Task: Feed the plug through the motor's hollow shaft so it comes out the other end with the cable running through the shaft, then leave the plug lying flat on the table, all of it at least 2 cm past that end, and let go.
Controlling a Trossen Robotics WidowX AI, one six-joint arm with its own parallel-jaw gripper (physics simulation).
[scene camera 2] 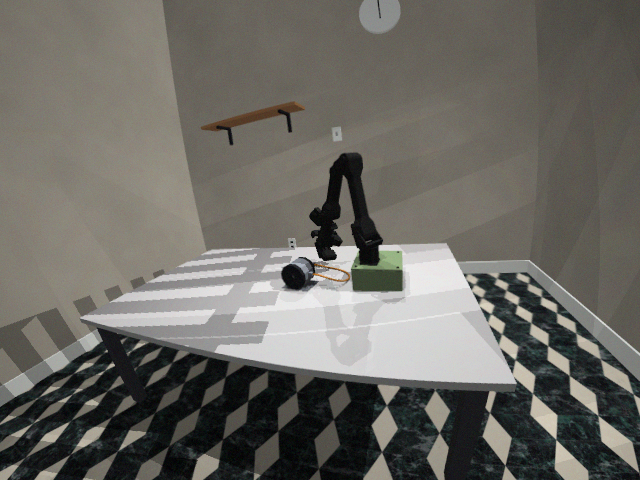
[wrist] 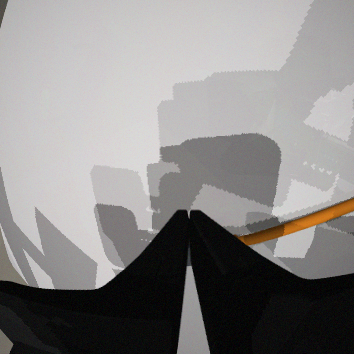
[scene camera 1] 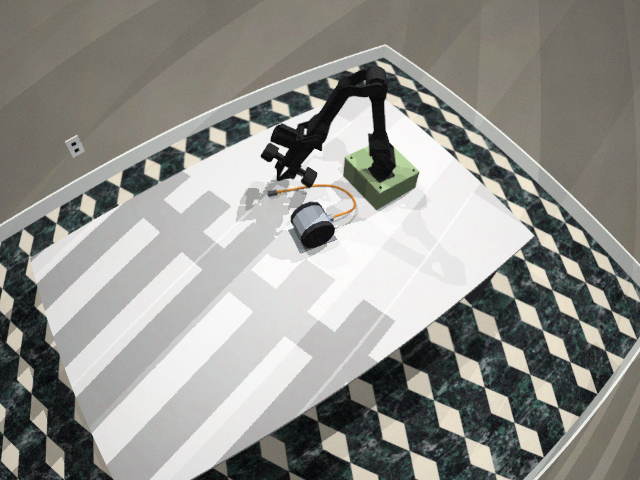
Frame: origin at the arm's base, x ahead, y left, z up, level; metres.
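Where they show: gripper, between the fingertips: (scene camera 2: 320, 257) (wrist: 187, 219) (scene camera 1: 277, 179); arm's base, origin of its link: (scene camera 2: 369, 261) (scene camera 1: 381, 172).
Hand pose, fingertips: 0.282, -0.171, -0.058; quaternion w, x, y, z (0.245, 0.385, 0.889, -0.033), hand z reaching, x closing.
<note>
Things, the pixels of their centre, and the offset from my fingertips, as dx, dy, dz. Level surfaces: height alone.
- dark grey plug, middle of its body: (scene camera 1: 272, 193) +0.032, +0.026, -0.023
- motor, middle of its body: (scene camera 1: 313, 224) (scene camera 2: 299, 273) -0.008, +0.225, +0.021
- white table, height of its surface: dz -0.030
The dark grey plug (scene camera 1: 272, 193) lies at the free end of the orange cable (scene camera 1: 342, 189) (scene camera 2: 338, 269) (wrist: 305, 223). The cable curves in a loop to the side of the motor (scene camera 1: 312, 224) (scene camera 2: 298, 272), a grey cylinder with black ends lying on its side. No plug or cable shows coming out of the motor's visible black end. My gripper (scene camera 1: 280, 178) (scene camera 2: 327, 257) (wrist: 187, 219) is shut with nothing between its fingertips, pointing down above the table close to the plug. In the wrist view the fingers hide the cable's plug end.
The arm stands on a green box (scene camera 1: 379, 188) (scene camera 2: 377, 276), beside the cable loop and to the right of the motor. The white table (scene camera 1: 439, 227) (scene camera 2: 413, 335) carries striped shadows. A wooden shelf (scene camera 2: 253, 116) hangs on the wall behind.
</note>
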